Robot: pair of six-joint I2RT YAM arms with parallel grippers.
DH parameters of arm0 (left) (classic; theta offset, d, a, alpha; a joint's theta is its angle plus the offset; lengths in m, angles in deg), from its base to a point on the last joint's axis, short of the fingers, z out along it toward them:
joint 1: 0 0.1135 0.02 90
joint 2: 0 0 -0.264 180
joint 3: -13.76 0 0.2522 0
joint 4: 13.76 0 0.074 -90
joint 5: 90 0 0 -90
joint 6: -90 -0.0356 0 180
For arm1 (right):
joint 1: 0 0.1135 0.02 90
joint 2: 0 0 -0.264 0
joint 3: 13.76 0 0.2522 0
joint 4: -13.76 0 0.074 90
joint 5: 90 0 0 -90
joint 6: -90 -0.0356 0 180
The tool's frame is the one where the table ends.
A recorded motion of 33 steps. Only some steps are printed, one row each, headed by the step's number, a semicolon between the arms.
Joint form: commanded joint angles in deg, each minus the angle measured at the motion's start. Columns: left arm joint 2, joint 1, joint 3, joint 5, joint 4, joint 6; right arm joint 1, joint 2, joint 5, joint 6, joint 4, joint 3.
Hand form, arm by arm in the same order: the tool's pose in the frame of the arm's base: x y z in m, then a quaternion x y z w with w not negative. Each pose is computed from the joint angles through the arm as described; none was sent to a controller.
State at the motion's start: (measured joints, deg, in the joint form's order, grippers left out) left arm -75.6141 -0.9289 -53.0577 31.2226 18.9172 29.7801; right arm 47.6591 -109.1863 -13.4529 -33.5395 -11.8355 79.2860
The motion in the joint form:
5: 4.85 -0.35 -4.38 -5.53 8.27 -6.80; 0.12 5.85 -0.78 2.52 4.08 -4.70
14: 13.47 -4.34 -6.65 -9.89 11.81 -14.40; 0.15 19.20 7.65 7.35 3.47 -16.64
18: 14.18 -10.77 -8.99 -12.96 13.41 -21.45; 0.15 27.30 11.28 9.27 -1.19 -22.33
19: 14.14 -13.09 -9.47 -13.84 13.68 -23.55; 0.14 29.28 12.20 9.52 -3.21 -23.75
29: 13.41 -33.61 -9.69 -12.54 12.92 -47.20; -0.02 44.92 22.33 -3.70 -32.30 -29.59
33: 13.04 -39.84 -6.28 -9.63 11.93 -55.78; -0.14 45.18 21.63 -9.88 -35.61 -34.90
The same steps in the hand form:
5: 0.2655 -0.0214 0.2958 -0.07529 0.88715 -0.28316 0.35654; 0.2702 0.3108 0.2406 -0.18430 0.86854 0.36895 0.27488
14: 0.2315 -0.0344 0.3378 0.01158 0.86870 -0.24397 0.43093; 0.2350 0.2647 0.2544 -0.18936 0.86860 0.31021 0.33683
18: 0.2227 -0.0575 0.3513 0.10260 0.85969 -0.22011 0.44939; 0.2116 0.2354 0.2586 -0.19141 0.87788 0.27185 0.34466
19: 0.2203 -0.0660 0.3534 0.13221 0.85566 -0.21467 0.45198; 0.2052 0.2274 0.2574 -0.19084 0.88373 0.25857 0.34022
29: 0.1857 -0.1417 0.3534 0.44827 0.73830 -0.21189 0.45725; 0.1484 0.1546 0.2545 -0.06622 0.95799 0.12646 0.24874
33: 0.1695 -0.1634 0.3339 0.55076 0.67617 -0.22327 0.43544; 0.1373 0.1424 0.2244 -0.02080 0.97743 0.09236 0.18888

